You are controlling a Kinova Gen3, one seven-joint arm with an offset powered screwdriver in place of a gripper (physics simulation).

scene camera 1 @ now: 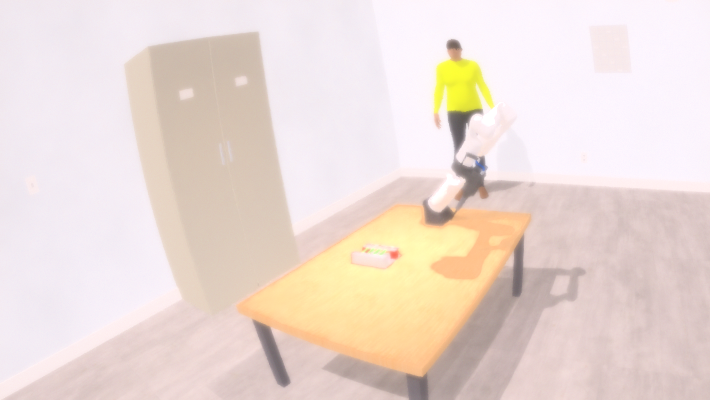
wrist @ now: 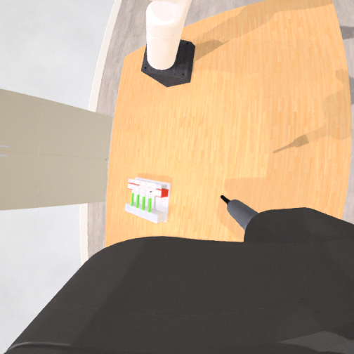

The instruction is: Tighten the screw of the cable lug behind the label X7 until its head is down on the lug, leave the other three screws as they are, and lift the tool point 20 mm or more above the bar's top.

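Places are measured from the arm's base along level axes (x ahead, y left, z up), in millimetres.
Where they show: hand, its tool point: (scene camera 1: 450, 220); arm's base, origin of its link: (scene camera 1: 435, 205).
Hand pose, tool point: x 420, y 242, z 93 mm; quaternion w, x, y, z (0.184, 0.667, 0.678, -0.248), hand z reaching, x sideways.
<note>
Things, the pixels of their top centre, and the offset from my tool point. "spot": a spot on its surface instead. Level surfaces: height alone.
- white terminal unit, centre of its top: (scene camera 1: 375, 249) dx +59, dy -355, dz -135 mm
- red block, a spot on its surface: (scene camera 1: 394, 254) spot: dx +41, dy -268, dz -160 mm
- wooden table, height of its surface: dz -185 mm
The powered screwdriver (scene camera 1: 460, 204) (wrist: 223, 197) stands in place of a gripper. It has no fingers, so open or shut cannot be told. In the wrist view its dark tip hangs over the table, to the right of the terminal unit and apart from it. The white terminal unit (scene camera 1: 371, 259) (wrist: 161, 210) stands on the table. It carries a light bar with a red strip, several green sleeved cables (wrist: 143, 203) side by side and a red block (scene camera 1: 394, 254) (wrist: 164, 193) at one end. The label X7, the lugs and the screw heads are too small to tell apart.
The wooden table (scene camera 1: 340, 310) (wrist: 210, 125) carries the arm's black base (scene camera 1: 436, 214) (wrist: 185, 62) at its far end. A tall beige cabinet (scene camera 1: 220, 165) (wrist: 55, 155) stands beside the table. A person in a yellow shirt (scene camera 1: 458, 85) stands behind the arm.
</note>
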